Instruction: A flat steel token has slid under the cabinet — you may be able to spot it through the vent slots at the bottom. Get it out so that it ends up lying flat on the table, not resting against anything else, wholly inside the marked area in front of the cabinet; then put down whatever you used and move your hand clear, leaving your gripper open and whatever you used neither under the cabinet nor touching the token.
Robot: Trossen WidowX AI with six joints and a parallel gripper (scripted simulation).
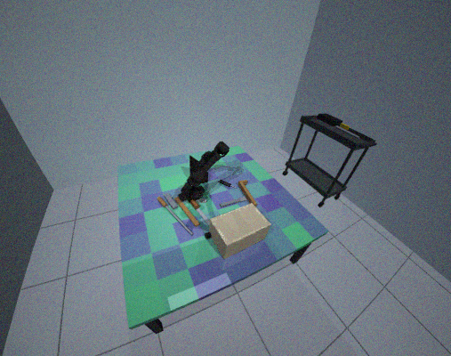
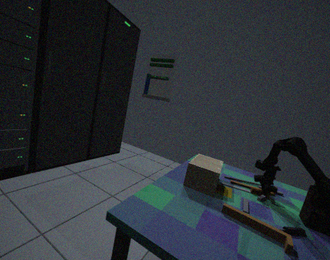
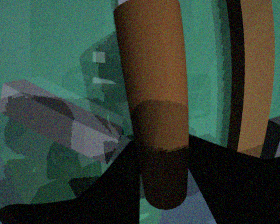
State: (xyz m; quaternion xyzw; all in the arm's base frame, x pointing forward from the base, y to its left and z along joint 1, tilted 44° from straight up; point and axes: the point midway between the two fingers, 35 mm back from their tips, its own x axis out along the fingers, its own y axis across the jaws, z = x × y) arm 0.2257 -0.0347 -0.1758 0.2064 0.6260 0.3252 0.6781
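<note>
The short grey piece lies 70 mm to the left of my gripper tip and 20 mm ahead of it. Round my gripper tip: yellow marked patch 240 mm ahead, 160 mm to the left, 10 mm below; then flat grey bar 140 mm to the right, 60 mm behind; then wooden stick 70 mm to the right, 70 mm ahead.
</note>
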